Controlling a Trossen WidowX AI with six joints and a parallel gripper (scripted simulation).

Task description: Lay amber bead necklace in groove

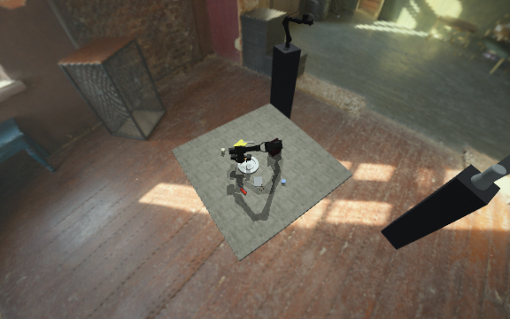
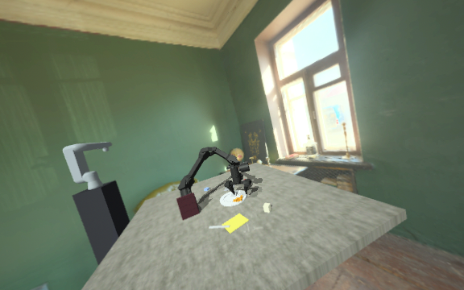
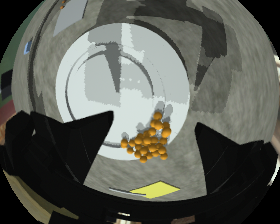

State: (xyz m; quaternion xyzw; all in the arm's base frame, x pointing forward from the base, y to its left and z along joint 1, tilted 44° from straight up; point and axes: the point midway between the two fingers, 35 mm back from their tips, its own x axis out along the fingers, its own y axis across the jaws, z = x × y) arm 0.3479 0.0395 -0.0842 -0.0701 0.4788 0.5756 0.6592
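Right now the board is 5 cm behind my gripper tip, 4 cm to the left of it and 3 cm below it. From my gripper tip the other things lie so: grey square: 25 cm to the left, 4 cm behind, 3 cm below; small white cube: 23 cm to the right, 9 cm ahead, 1 cm below; yellow card: 23 cm to the right, 10 cm behind, 3 cm below.
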